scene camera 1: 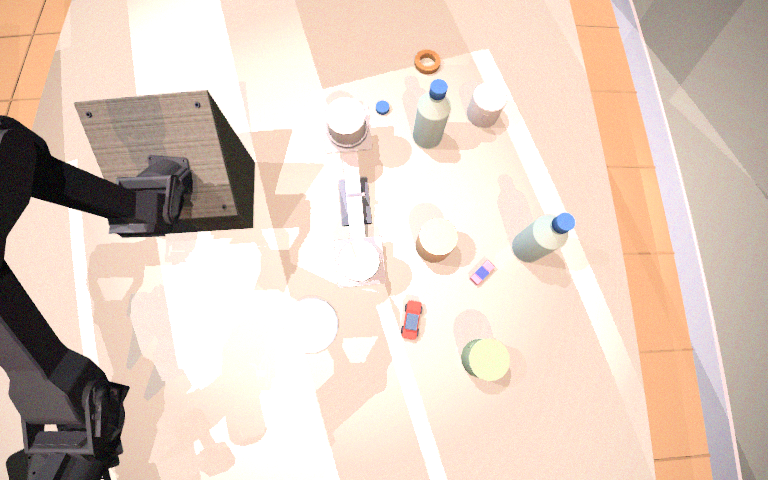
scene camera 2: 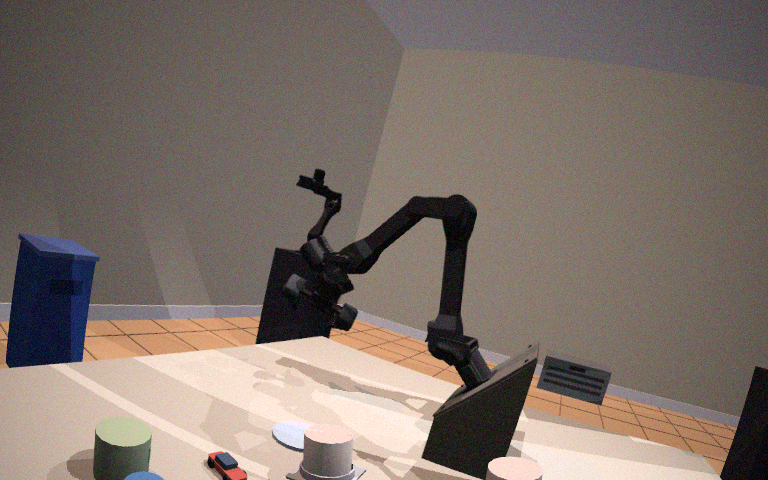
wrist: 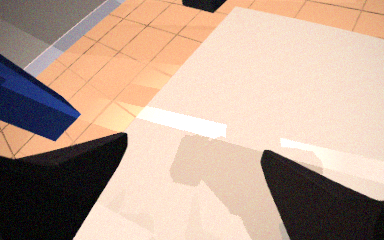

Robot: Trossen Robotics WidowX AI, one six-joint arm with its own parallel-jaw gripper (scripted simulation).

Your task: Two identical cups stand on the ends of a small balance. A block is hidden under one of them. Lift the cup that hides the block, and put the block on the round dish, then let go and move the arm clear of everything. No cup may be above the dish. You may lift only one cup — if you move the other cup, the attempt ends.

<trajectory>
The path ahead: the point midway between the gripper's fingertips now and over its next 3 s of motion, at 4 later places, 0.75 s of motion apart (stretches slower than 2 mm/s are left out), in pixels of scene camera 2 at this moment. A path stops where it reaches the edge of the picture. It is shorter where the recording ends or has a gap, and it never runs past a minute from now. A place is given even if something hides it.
My gripper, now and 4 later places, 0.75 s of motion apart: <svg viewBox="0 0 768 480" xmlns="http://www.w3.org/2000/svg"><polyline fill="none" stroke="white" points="310,318 285,363 304,392 373,392 445,368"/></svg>
</trajectory>
